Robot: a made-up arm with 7 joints.
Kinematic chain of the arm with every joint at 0, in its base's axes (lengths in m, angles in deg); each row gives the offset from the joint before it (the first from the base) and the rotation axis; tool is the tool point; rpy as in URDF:
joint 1: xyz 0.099 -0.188 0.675 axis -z
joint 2: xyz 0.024 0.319 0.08 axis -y
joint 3: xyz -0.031 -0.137 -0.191 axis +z
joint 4: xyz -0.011 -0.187 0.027 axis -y
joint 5: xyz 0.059 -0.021 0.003 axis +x
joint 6: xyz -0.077 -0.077 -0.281 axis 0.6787 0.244 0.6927
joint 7: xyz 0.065 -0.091 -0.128 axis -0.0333 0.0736 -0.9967
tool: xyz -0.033 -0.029 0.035 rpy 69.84 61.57 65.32
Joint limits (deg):
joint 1: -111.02..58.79
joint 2: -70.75..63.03
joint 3: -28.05..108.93
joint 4: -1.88..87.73
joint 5: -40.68..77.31
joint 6: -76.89..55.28
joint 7: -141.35..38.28
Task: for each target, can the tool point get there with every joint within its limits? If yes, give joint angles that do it. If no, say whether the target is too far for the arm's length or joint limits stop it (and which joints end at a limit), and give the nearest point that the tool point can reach.
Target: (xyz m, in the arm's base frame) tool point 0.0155 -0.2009 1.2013
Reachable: no: joint limits stop it (at a limit: joint 1, joint 2, joint 4) | nearest point -0.0770 0.0375 1.0673 | short by 0.289 m
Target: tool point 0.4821 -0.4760 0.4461
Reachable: yes | joints 29.76 40.05 -0.19 18.69 29.14 -18.26 -115.46
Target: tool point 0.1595 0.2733 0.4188
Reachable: yes | joints -5.73 16.82 89.19 61.85 63.40 -28.85 18.23
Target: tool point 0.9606 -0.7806 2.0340
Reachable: no: too far | nearest point 0.5820 -0.4458 1.1959 | short by 0.979 m
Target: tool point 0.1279 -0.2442 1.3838
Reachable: no: joint limits stop it (at a limit: joint 1, joint 2, joint 4, joint 5) | nearest point 0.2781 -0.4758 1.2124 | short by 0.325 m
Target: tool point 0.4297 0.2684 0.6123
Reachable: yes | joints -56.18 12.55 47.28 60.39 -13.24 -33.35 -101.65
